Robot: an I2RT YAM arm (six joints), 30 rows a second.
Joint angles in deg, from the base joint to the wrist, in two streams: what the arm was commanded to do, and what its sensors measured. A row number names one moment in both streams.
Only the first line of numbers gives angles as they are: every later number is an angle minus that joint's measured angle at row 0.
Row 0, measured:
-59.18, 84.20, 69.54, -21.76, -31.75, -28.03
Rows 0 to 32, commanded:
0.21, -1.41, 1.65, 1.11, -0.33, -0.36
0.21, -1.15, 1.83, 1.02, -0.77, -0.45
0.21, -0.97, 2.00, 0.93, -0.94, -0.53
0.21, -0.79, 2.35, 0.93, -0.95, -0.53
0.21, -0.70, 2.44, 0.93, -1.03, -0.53
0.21, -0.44, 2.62, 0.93, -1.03, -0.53
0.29, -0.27, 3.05, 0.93, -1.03, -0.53
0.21, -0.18, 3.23, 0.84, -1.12, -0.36
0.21, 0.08, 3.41, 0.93, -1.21, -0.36
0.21, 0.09, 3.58, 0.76, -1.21, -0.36
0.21, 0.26, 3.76, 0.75, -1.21, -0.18
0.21, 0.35, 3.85, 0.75, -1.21, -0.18
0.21, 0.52, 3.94, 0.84, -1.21, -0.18
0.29, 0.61, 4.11, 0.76, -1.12, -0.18
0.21, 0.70, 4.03, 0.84, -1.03, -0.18
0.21, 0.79, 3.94, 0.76, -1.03, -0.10
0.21, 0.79, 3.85, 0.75, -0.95, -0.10
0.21, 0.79, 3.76, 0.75, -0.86, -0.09
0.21, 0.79, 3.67, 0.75, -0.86, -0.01
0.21, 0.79, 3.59, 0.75, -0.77, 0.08
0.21, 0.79, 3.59, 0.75, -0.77, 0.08
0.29, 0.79, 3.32, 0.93, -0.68, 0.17
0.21, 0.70, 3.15, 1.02, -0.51, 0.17
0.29, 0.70, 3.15, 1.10, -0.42, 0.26
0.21, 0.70, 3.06, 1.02, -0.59, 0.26
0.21, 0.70, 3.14, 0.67, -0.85, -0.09
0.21, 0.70, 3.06, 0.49, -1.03, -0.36
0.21, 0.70, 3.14, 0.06, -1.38, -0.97
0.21, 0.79, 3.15, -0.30, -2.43, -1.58
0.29, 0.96, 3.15, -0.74, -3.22, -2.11
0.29, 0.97, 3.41, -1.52, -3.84, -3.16
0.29, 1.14, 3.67, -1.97, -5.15, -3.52
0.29, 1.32, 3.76, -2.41, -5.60, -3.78
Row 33, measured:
0.00, 1.05, 1.42, -1.11, -1.61, -0.99
